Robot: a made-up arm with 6 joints. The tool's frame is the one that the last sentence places.
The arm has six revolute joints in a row. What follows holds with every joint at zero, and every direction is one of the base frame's. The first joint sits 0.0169 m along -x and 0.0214 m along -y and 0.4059 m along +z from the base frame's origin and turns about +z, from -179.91 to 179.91 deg. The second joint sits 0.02 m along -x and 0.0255 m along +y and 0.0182 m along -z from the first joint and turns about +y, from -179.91 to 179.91 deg. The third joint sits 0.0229 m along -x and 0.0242 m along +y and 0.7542 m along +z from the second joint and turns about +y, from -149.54 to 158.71 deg. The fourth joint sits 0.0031 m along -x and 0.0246 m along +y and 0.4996 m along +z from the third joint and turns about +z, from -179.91 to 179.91 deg. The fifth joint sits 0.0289 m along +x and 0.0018 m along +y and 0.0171 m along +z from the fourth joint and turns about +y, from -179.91 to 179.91 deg. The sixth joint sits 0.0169 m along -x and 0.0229 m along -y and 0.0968 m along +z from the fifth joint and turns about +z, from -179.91 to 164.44 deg. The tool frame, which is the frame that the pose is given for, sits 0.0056 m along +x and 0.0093 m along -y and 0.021 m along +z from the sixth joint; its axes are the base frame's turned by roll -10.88, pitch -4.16 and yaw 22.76 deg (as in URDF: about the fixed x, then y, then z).
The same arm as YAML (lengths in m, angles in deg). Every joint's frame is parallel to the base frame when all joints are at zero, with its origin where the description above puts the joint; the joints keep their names.
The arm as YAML. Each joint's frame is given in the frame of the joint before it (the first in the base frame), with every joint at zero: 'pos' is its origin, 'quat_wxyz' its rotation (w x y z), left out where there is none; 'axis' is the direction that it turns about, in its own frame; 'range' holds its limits. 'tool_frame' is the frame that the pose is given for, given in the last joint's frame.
length_unit: m
angle_unit: deg
joints:
  - joint: joint 1
    pos: [-0.0169, -0.0214, 0.4059]
    axis: [0.0, 0.0, 1.0]
    range: [-179.91, 179.91]
  - joint: joint 2
    pos: [-0.02, 0.0255, -0.0182]
    axis: [0.0, 1.0, 0.0]
    range: [-179.91, 179.91]
  - joint: joint 3
    pos: [-0.0229, 0.0242, 0.7542]
    axis: [0.0, 1.0, 0.0]
    range: [-149.54, 158.71]
  - joint: joint 4
    pos: [-0.0031, 0.0246, 0.4996]
    axis: [0.0, 0.0, 1.0]
    range: [-179.91, 179.91]
  - joint: joint 5
    pos: [0.0289, 0.0018, 0.0171]
    axis: [0.0, 1.0, 0.0]
    range: [-179.91, 179.91]
  - joint: joint 6
    pos: [-0.0169, -0.0229, 0.0968]
    axis: [0.0, 0.0, 1.0]
    range: [-179.91, 164.44]
tool_frame:
  pos: [0.0056, -0.0093, 0.021]
  quat_wxyz: [0.975961, -0.085749, -0.054115, 0.192924]

